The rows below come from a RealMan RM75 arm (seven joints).
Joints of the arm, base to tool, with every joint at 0 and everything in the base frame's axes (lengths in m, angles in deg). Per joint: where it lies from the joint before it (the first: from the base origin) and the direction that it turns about. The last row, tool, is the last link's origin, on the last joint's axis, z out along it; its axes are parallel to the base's.
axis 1: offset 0 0 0.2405 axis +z
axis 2: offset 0 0 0 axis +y
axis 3: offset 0 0 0.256 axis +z
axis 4: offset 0 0 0 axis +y
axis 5: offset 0 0 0.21 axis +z
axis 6: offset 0 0 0 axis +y
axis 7: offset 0 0 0.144 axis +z
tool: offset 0 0 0
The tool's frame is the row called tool.
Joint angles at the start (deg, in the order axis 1, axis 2, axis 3, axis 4, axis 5, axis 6, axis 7): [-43.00, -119.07, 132.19, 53.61, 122.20, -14.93, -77.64]
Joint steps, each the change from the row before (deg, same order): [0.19, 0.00, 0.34, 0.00, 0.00, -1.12, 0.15]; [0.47, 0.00, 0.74, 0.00, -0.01, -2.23, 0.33]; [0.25, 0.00, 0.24, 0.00, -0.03, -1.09, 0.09]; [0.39, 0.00, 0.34, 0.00, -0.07, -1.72, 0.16]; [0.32, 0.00, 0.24, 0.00, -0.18, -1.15, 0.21]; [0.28, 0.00, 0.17, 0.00, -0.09, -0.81, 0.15]
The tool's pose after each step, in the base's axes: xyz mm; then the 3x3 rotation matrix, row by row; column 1 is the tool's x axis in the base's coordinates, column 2 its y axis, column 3 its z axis. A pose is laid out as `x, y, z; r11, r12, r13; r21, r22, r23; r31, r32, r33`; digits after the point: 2 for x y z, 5 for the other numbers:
-61.74, 382.60, -127.45; 0.55987, -0.72830, 0.39514; -0.68565, -0.13945, 0.71445; -0.46523, -0.67092, -0.57743
-62.01, 380.97, -125.87; 0.55702, -0.72102, 0.41214; -0.68301, -0.11540, 0.72123; -0.47247, -0.68324, -0.55674
-62.24, 380.56, -124.61; 0.55850, -0.71536, 0.41993; -0.67993, -0.10481, 0.72575; -0.47516, -0.69086, -0.54493
-62.58, 380.01, -122.45; 0.56139, -0.70589, 0.43192; -0.67450, -0.08791, 0.73302; -0.47947, -0.70284, -0.52548
-63.32, 379.58, -120.98; 0.56457, -0.69935, 0.43838; -0.66968, -0.07765, 0.73858; -0.48248, -0.71055, -0.51218
-64.20, 379.17, -119.94; 0.56693, -0.69498, 0.44227; -0.66591, -0.07058, 0.74269; -0.48494, -0.71556, -0.50280

